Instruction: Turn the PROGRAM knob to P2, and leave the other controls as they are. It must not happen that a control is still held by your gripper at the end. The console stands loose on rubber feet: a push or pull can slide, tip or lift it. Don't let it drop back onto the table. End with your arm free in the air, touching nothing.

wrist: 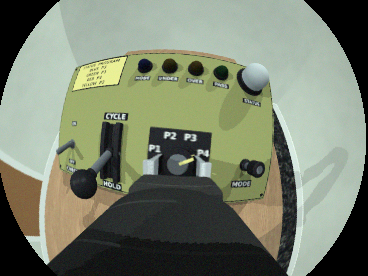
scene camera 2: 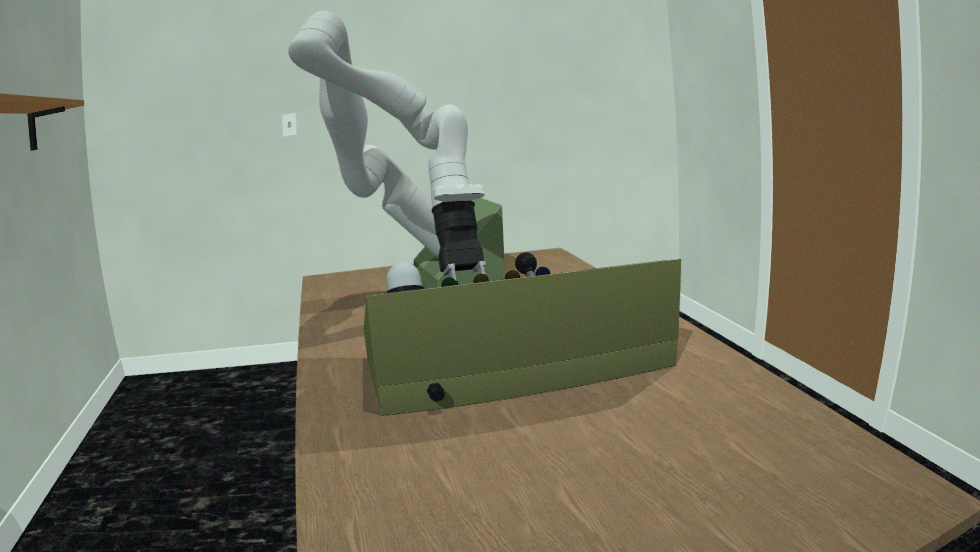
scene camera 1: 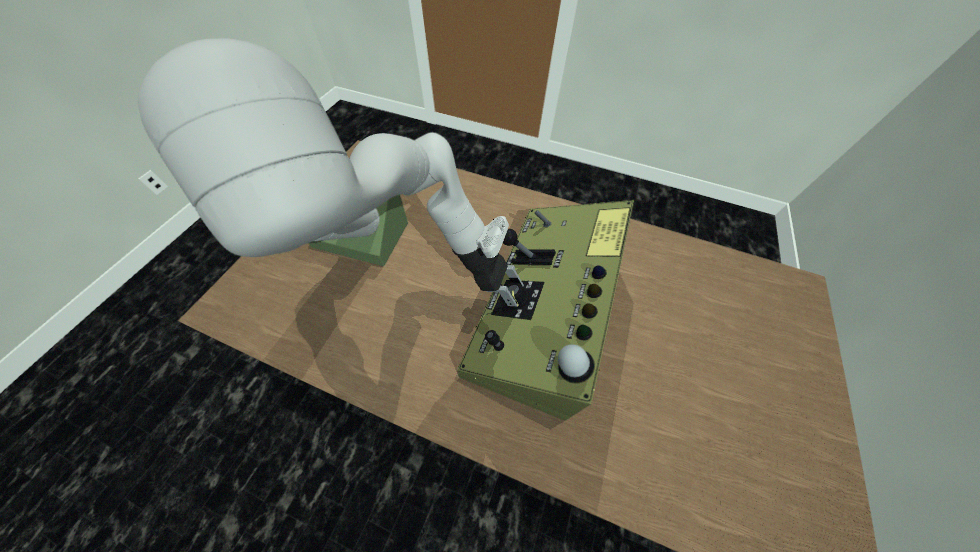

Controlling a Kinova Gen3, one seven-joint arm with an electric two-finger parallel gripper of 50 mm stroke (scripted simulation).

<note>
The pictures show: the gripper and a green console.
</note>
